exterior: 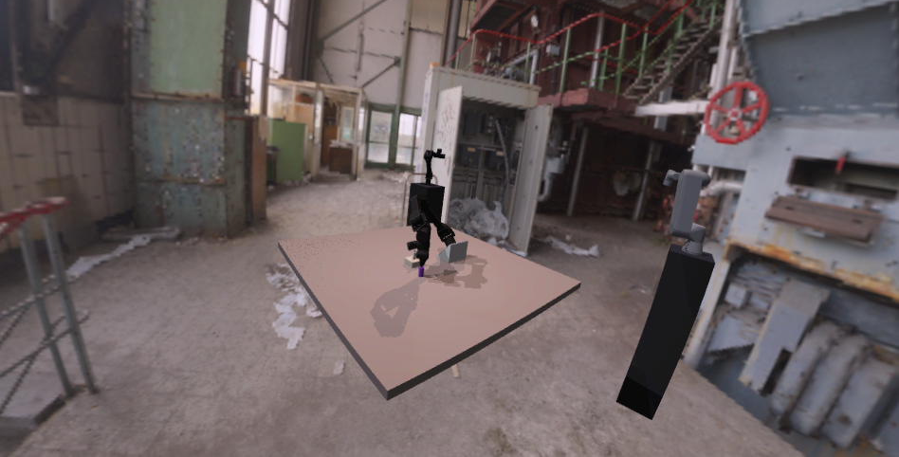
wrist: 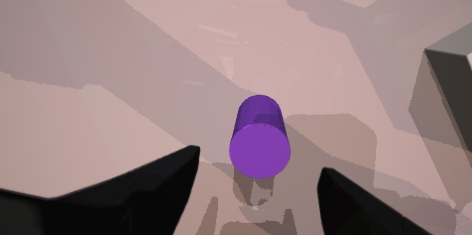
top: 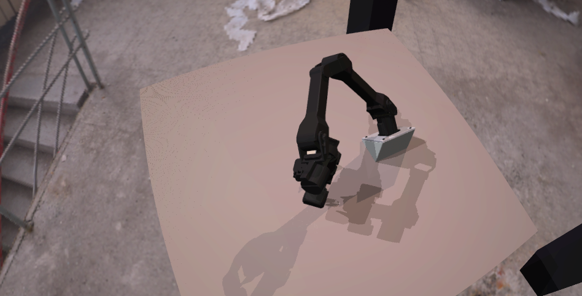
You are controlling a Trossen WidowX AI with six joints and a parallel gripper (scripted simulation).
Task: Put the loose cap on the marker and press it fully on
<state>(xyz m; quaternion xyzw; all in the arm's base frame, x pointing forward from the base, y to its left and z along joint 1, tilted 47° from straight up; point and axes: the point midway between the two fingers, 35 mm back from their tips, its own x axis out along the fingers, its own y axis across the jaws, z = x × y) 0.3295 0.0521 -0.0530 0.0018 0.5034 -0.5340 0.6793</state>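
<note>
Now: the purple cap 40 mm below my gripper tip.
</note>
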